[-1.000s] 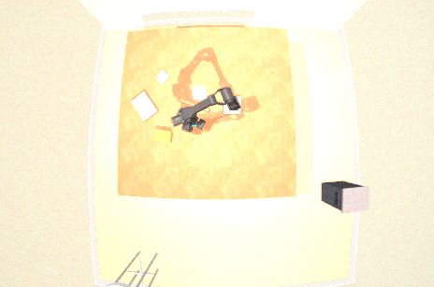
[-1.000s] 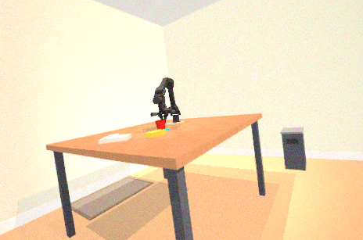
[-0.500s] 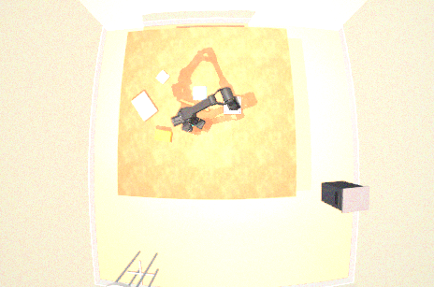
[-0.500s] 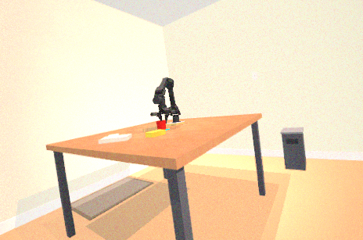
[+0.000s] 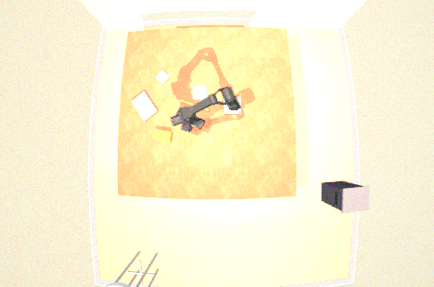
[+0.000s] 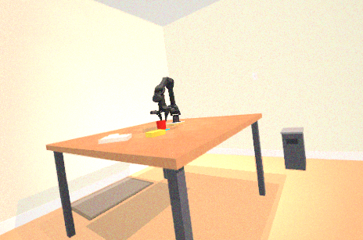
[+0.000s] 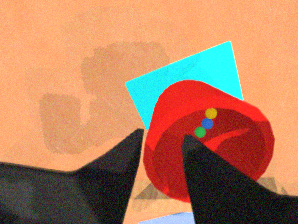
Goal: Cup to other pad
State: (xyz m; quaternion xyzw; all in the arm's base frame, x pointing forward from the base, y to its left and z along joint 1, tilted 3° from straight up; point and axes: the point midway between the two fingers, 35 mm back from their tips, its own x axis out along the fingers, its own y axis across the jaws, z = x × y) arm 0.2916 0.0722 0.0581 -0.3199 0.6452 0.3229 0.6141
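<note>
Right now my gripper tip is 20 mm to the left of the red cup, 20 mm short of it and 20 mm above it. Round my gripper tip: cyan pad 70 mm below, 20 mm to the right, 20 mm ahead; green marble 40 mm below, 30 mm to the right, 20 mm ahead; pale blue pad 190 mm to the right, 70 mm below, 60 mm behind.
</note>
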